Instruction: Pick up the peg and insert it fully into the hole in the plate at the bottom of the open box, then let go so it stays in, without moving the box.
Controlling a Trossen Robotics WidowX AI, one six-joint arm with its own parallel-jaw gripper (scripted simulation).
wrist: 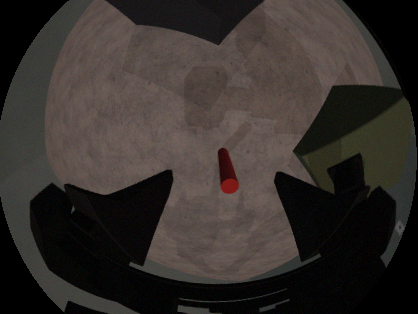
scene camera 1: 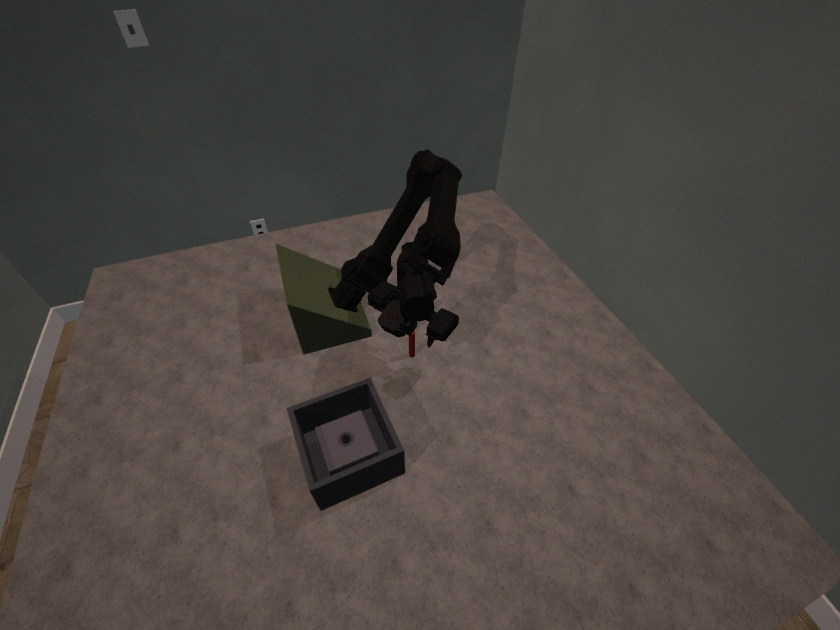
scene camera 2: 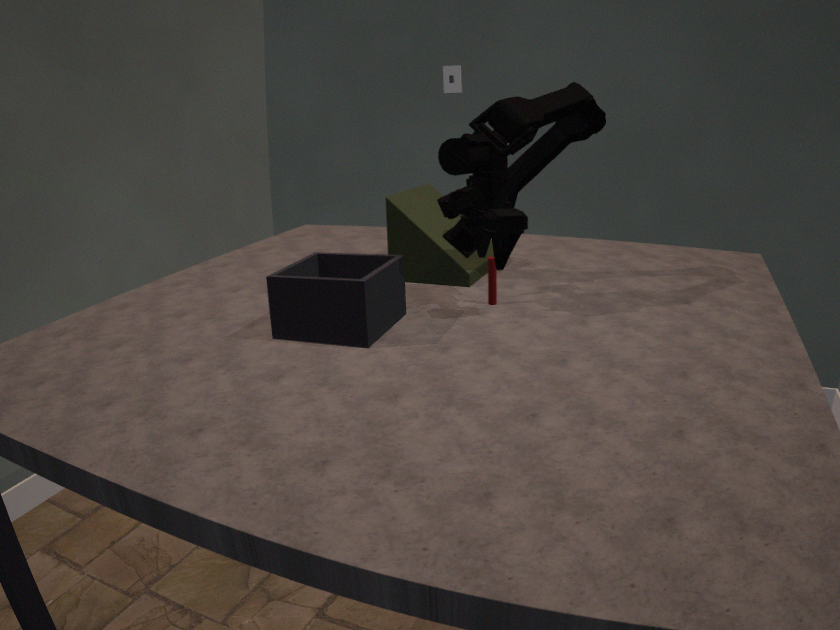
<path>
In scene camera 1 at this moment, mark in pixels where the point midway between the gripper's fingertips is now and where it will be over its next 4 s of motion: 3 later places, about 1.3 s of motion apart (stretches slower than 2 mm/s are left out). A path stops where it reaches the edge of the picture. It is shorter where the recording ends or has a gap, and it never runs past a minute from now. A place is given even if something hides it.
My gripper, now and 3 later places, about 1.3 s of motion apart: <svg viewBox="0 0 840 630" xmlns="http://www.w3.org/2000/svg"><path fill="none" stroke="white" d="M411 336L411 342L409 329L382 352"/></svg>
</path>
